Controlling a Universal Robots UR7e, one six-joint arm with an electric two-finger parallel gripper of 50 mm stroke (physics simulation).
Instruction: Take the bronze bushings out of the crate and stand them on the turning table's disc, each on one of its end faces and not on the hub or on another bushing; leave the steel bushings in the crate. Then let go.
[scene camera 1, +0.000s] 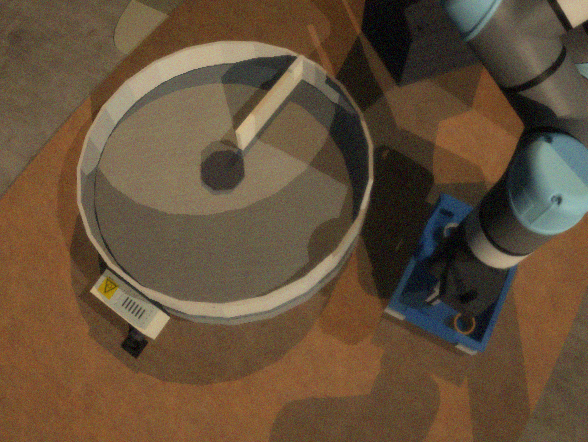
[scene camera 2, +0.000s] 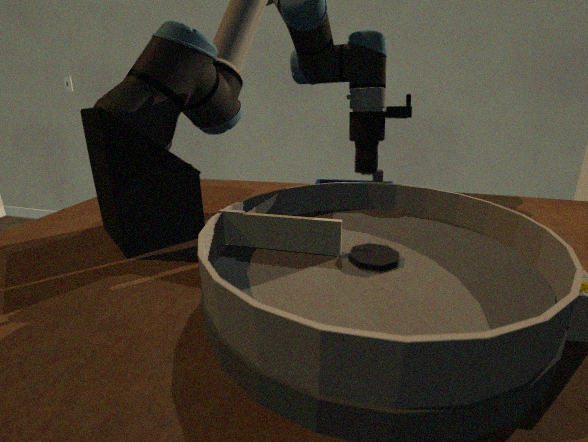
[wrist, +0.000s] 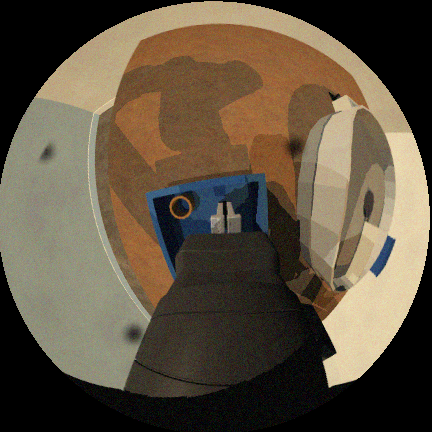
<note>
The pictures show: the gripper and a blue crate.
</note>
